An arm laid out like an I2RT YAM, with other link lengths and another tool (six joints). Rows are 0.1 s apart.
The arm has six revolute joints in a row. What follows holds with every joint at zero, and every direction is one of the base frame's. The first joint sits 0.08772 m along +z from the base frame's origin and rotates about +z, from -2.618 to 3.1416 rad. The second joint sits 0.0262 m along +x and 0.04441 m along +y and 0.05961 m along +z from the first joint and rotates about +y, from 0 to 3.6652 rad. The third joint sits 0.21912 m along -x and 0.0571 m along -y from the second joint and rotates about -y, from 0 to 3.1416 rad. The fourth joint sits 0.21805 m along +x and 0.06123 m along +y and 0.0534 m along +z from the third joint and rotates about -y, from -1.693 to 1.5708 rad. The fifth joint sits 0.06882 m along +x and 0.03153 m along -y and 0.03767 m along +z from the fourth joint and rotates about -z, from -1.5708 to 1.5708 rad. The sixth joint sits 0.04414 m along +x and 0.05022 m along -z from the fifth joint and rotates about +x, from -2.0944 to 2.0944 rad. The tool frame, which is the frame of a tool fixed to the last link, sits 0.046 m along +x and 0.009 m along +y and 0.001 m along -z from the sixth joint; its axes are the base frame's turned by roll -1.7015, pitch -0.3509 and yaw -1.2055 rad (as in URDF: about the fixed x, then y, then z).
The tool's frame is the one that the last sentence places.
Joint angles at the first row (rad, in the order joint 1, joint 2, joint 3, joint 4, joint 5, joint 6):
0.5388, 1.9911, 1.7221, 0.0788, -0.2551, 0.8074
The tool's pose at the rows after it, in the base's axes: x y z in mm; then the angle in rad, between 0 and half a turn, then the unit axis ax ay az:
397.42 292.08 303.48 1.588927 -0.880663 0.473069 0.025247
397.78 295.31 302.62 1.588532 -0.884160 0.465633 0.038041
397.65 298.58 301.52 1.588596 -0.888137 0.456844 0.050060
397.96 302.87 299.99 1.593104 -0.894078 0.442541 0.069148
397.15 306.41 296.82 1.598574 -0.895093 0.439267 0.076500
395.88 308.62 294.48 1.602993 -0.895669 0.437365 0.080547
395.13 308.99 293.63 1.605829 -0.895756 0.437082 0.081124
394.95 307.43 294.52 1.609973 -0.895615 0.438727 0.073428
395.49 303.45 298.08 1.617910 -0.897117 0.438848 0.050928
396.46 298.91 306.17 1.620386 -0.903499 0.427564 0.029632
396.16 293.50 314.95 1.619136 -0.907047 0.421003 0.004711
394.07 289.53 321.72 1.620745 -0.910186 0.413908 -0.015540
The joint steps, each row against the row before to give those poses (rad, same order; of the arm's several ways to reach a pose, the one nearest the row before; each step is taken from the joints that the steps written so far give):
-0.0001, 0.0045, -0.0013, 0.0058, -0.0043, 0.0048
0.0019, 0.0134, 0.0155, -0.0034, -0.0199, 0.0010
0.0024, 0.0119, 0.0120, -0.0011, -0.0195, -0.0011
0.0014, 0.0198, 0.0244, -0.0102, -0.0335, -0.0046
0.0060, 0.0099, 0.0041, -0.0004, -0.0052, -0.0001
0.0049, 0.0031, -0.0028, 0.0013, -0.0015, -0.0005
0.0015, -0.0012, -0.0037, -0.0005, 0.0007, -0.0012
-0.0009, -0.0065, -0.0031, -0.0062, 0.0095, -0.0065
-0.0039, -0.0131, -0.0002, -0.0147, 0.0226, -0.0221
-0.0081, -0.0122, 0.0148, -0.0199, 0.0060, -0.0320
-0.0067, -0.0212, 0.0025, -0.0115, 0.0158, -0.0257
-0.0026, -0.0226, -0.0062, -0.0076, 0.0140, -0.0234

